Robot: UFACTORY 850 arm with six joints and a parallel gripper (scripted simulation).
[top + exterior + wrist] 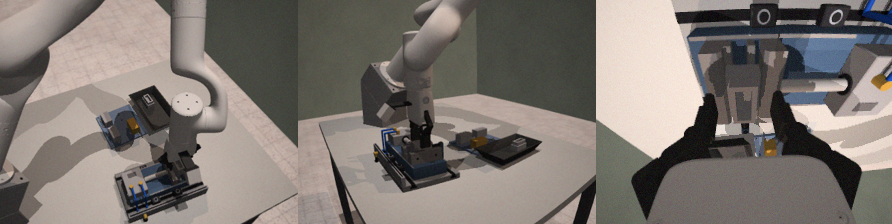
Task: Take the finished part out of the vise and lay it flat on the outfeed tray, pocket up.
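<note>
The blue vise is 7 cm behind my hand, 1 cm to the right of it and 8 cm below it. The rest, counted from my hand: blue plate (15 cm behind, 31 cm to the left, 12 cm below); orange block (11 cm behind, 27 cm to the left, 10 cm below).
</note>
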